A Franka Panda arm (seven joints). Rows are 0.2 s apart.
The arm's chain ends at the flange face. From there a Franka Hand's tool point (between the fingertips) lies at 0.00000 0.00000 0.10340 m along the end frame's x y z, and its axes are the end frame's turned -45 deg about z.
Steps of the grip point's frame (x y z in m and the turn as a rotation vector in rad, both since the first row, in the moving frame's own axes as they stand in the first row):
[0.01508, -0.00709, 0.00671, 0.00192, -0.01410, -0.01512]
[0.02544, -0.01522, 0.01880, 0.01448, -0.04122, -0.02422]
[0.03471, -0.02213, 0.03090, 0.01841, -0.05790, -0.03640]
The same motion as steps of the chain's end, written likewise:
[0.00681, -0.01658, 0.00672, -0.00861, -0.01133, -0.01512]
[0.01127, -0.03075, 0.01890, -0.01891, -0.03939, -0.02422]
[0.01442, -0.04318, 0.03109, -0.02792, -0.05396, -0.03640]

